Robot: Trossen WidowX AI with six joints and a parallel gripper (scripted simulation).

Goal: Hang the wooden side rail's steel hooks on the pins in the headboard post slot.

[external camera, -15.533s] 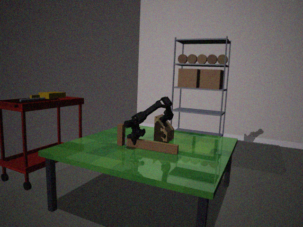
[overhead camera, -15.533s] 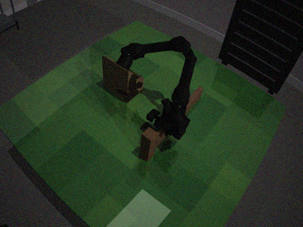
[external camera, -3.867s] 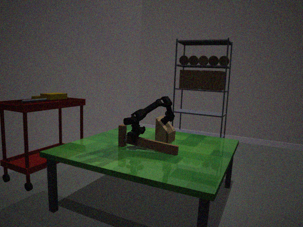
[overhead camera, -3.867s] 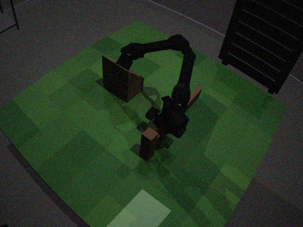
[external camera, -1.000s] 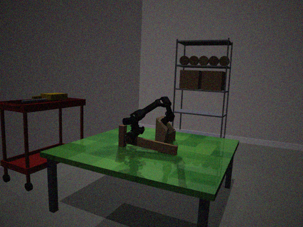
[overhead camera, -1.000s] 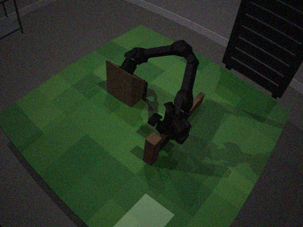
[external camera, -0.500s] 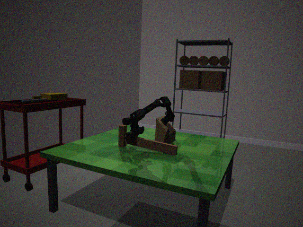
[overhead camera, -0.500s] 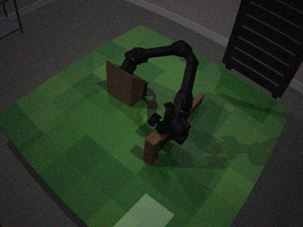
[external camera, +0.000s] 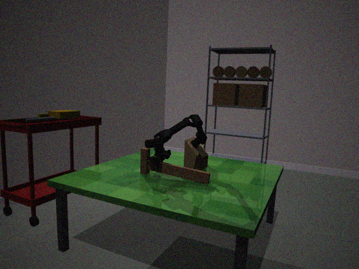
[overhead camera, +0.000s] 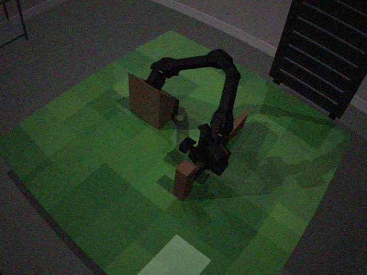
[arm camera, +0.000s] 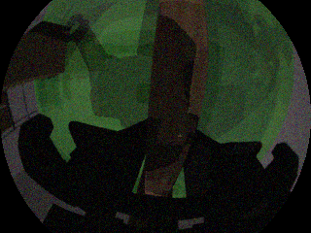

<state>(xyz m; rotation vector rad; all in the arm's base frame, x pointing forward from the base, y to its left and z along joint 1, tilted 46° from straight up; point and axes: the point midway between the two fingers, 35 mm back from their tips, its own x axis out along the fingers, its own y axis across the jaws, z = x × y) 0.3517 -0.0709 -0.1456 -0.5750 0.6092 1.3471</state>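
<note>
The headboard post is 11 cm to the right of my gripper tip, 4 cm above it and 1 cm behind it.
</note>
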